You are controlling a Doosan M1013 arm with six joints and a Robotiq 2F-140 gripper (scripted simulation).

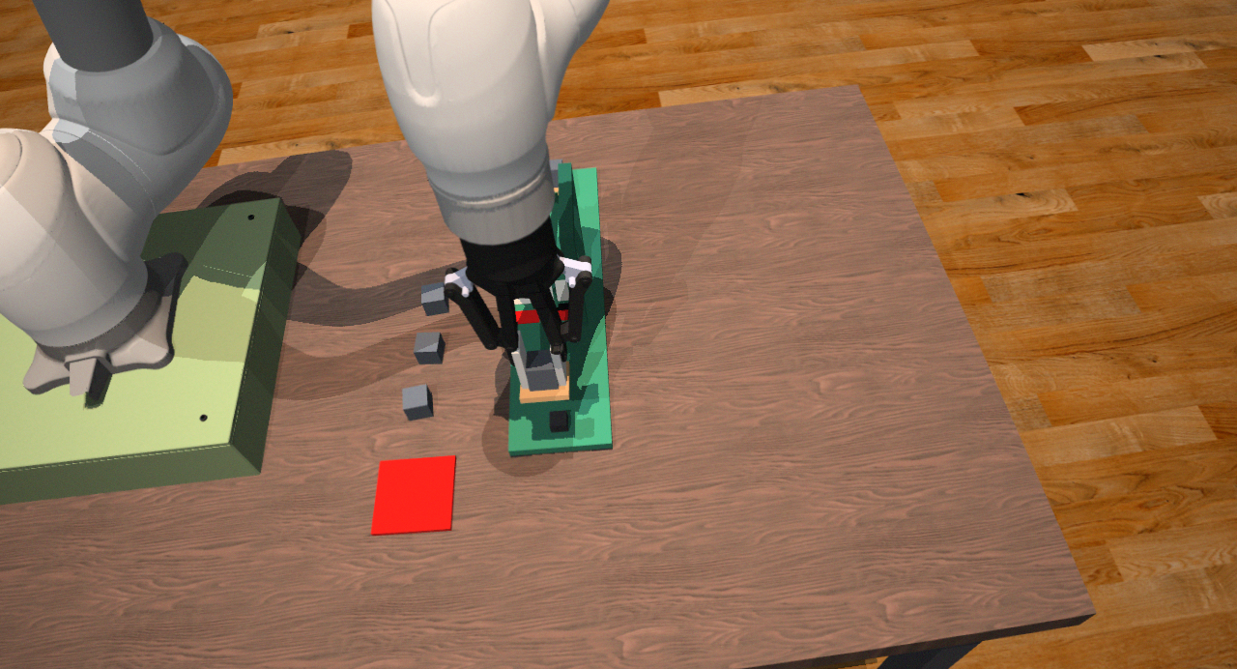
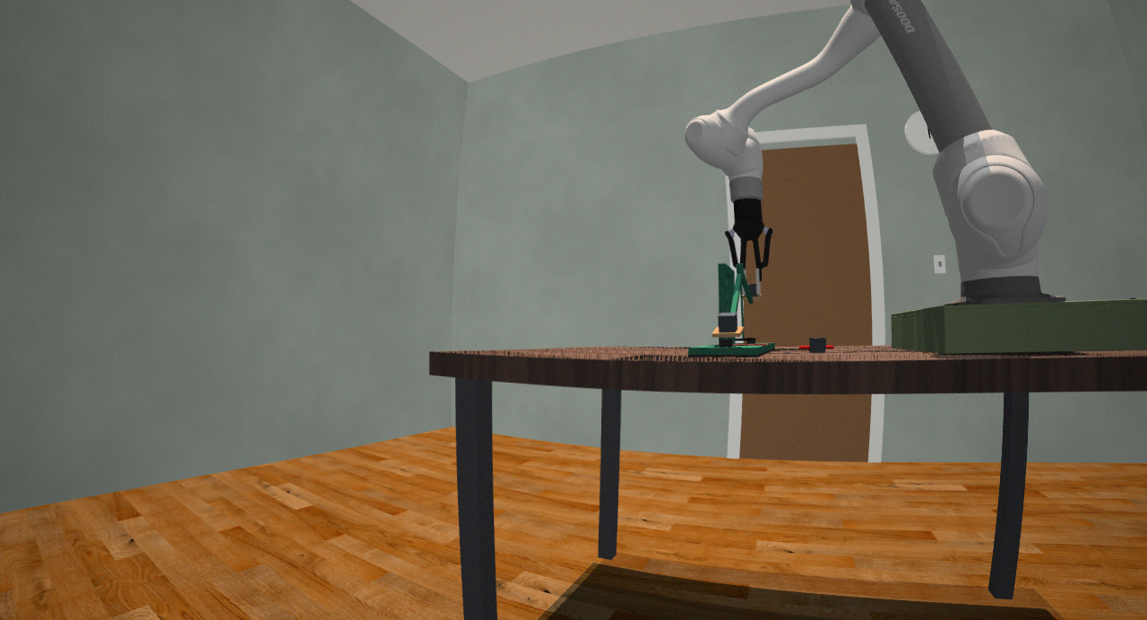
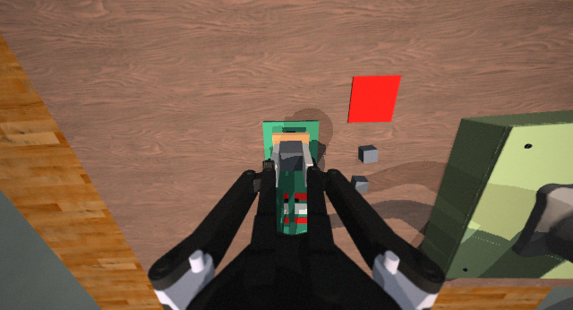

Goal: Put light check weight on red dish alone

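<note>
Right now my hand is 180 mm past the flat red dish, 170 mm above it and 30 mm to the left of it. The rest, counted from my hand: green rocker balance: 200 mm to the left, 80 mm below, 30 mm ahead.
</note>
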